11 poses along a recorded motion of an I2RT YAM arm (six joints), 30 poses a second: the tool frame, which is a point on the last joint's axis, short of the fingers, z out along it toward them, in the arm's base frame.
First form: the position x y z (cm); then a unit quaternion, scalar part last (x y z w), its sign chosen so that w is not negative.
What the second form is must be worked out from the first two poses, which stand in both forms.
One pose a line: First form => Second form
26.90 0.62 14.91 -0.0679 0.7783 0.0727 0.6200 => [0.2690 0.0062 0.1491], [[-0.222 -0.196 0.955], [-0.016 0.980 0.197], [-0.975 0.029 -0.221]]
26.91 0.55 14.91 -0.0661 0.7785 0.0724 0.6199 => [0.2691 0.0055 0.1491], [[-0.223 -0.193 0.956], [-0.013 0.981 0.195], [-0.975 0.031 -0.221]]
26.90 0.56 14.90 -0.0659 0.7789 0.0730 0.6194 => [0.2690 0.0056 0.1490], [[-0.224 -0.193 0.955], [-0.012 0.981 0.195], [-0.975 0.032 -0.222]]
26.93 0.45 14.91 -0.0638 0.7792 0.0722 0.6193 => [0.2693 0.0045 0.1491], [[-0.225 -0.189 0.956], [-0.010 0.981 0.192], [-0.974 0.033 -0.222]]
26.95 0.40 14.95 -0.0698 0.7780 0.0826 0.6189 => [0.2695 0.0040 0.1495], [[-0.224 -0.211 0.951], [-0.006 0.977 0.215], [-0.975 0.042 -0.220]]
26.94 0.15 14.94 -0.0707 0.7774 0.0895 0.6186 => [0.2694 0.0015 0.1494], [[-0.225 -0.221 0.949], [0.001 0.974 0.227], [-0.974 0.052 -0.219]]
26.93 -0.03 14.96 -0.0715 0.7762 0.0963 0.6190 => [0.2693 -0.0003 0.1496], [[-0.223 -0.230 0.947], [0.008 0.971 0.238], [-0.975 0.061 -0.215]]
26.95 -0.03 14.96 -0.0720 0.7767 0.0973 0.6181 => [0.2695 -0.0003 0.1496], [[-0.226 -0.232 0.946], [0.008 0.971 0.240], [-0.974 0.062 -0.217]]
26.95 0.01 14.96 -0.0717 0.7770 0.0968 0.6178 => [0.2695 0.0001 0.1496], [[-0.226 -0.231 0.946], [0.008 0.971 0.239], [-0.974 0.062 -0.218]]
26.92 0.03 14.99 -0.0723 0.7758 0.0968 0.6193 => [0.2692 0.0003 0.1499], [[-0.222 -0.232 0.947], [0.008 0.971 0.240], [-0.975 0.061 -0.214]]
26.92 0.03 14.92 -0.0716 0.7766 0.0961 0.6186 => [0.2692 0.0003 0.1492], [[-0.225 -0.230 0.947], [0.008 0.971 0.238], [-0.974 0.061 -0.216]]
